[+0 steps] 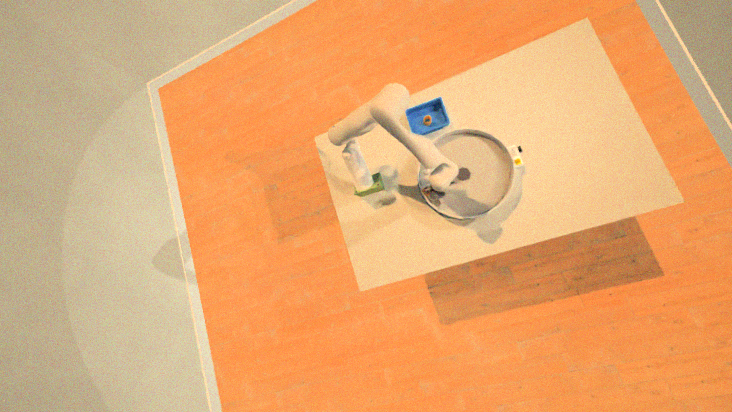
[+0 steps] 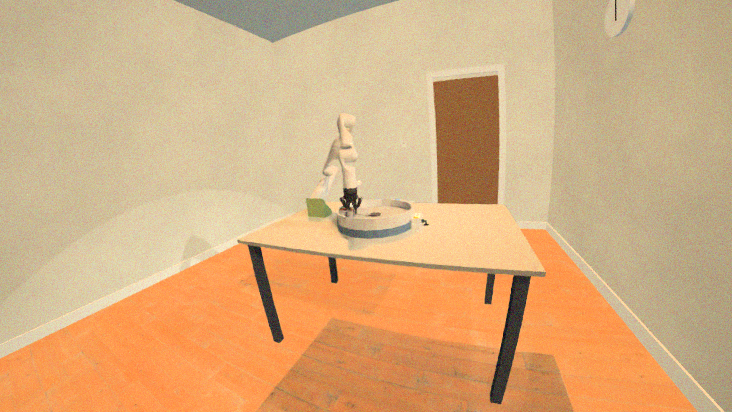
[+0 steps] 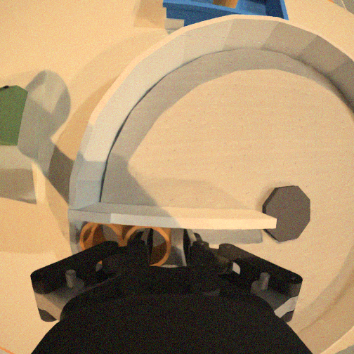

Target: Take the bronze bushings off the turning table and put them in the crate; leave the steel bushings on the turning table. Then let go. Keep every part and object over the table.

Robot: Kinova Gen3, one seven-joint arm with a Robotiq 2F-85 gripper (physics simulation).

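Frame: origin at the arm's base, x right, y ahead, z up, level; metres.
Seen in the pictures: gripper, fingertip midpoint: [image 2: 352, 214]; arm's base, origin of the base link: [image 1: 365, 184] [image 2: 316, 203].
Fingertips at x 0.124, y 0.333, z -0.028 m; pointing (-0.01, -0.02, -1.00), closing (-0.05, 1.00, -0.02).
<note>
Pixels of each thing's top centre, then the offset from my fingertips to it. Level surfaces: height alone.
- dark hub, middle of its top: [image 1: 463, 173] dx -0.030, dy +0.129, dz +0.003 m
- blue crate, middle of its top: [image 1: 426, 116] dx -0.365, dy +0.058, dz -0.008 m
- bronze bushing, middle of its top: [image 1: 427, 118] dx -0.355, dy +0.058, dz -0.015 m
- table, its level: dz -0.058 m
- yellow box, middle of its top: [image 2: 416, 215] [image 1: 515, 155] dx -0.038, dy +0.362, dz +0.000 m
The grey turning table [image 1: 487, 135] [image 2: 377, 229] [image 3: 116, 105] has a raised rim, a flat fence bar [image 3: 175, 218] and a dark hub [image 3: 287, 213] [image 1: 463, 174]. Two bronze bushings [image 3: 92, 234] [image 3: 159, 247] lie behind the bar at the rim, partly hidden by my fingers. A grey steel piece [image 3: 178, 246] shows beside them. My gripper [image 3: 168, 244] [image 2: 350, 209] [image 1: 435, 193] is low over these bushings, fingers partly apart, with nothing gripped. The blue crate [image 1: 413, 123] [image 3: 189, 10] beside the turning table holds one bronze bushing [image 1: 427, 119] [image 3: 225, 3].
A green block [image 1: 372, 185] [image 2: 318, 208] [image 3: 10, 116] sits at the arm's base on the table [image 1: 405, 253]. A small white and yellow box [image 1: 517, 157] [image 2: 417, 216] stands on the far side of the turning table.
</note>
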